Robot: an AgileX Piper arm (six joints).
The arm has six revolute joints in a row. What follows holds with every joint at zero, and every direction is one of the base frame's. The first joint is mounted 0.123 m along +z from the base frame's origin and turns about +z. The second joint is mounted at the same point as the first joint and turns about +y. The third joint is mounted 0.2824 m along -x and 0.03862 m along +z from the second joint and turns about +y. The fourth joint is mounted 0.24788 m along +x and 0.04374 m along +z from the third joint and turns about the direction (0.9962, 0, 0.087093). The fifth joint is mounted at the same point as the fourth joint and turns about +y. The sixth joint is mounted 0.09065 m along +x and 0.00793 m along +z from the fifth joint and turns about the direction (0.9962, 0, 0.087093). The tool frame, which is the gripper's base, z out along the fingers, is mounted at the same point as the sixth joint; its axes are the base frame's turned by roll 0, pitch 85.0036 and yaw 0 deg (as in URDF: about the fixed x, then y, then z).
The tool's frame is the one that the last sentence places.
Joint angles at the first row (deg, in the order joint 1, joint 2, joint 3, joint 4, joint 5, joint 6):
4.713 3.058 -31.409 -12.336 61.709 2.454
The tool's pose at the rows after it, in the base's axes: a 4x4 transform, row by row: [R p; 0 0 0 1], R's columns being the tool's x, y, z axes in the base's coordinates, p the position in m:
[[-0.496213 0.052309 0.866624 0.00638], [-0.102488 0.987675 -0.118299 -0.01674], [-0.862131 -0.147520 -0.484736 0.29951], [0 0 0 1]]
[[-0.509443 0.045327 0.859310 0.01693], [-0.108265 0.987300 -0.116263 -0.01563], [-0.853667 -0.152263 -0.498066 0.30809], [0 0 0 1]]
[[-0.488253 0.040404 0.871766 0.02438], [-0.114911 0.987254 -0.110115 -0.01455], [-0.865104 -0.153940 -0.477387 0.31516], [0 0 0 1]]
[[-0.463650 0.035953 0.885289 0.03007], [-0.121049 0.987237 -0.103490 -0.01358], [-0.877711 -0.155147 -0.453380 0.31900], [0 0 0 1]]
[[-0.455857 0.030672 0.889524 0.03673], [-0.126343 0.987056 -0.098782 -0.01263], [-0.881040 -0.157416 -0.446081 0.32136], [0 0 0 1]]
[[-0.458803 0.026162 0.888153 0.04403], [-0.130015 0.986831 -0.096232 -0.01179], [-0.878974 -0.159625 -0.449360 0.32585], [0 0 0 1]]
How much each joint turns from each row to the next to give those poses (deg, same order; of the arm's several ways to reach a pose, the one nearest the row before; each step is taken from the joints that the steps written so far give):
0.000 3.766 -1.623 -0.107 -0.349 0.000
0.000 3.808 -1.481 0.000 -1.427 0.000
0.000 2.058 -0.843 -0.001 -2.608 0.001
0.001 1.172 -0.154 0.000 -2.613 0.000
-0.005 1.572 -0.104 0.005 -1.955 -0.005
0.005 2.201 -0.844 -0.006 -1.150 0.006

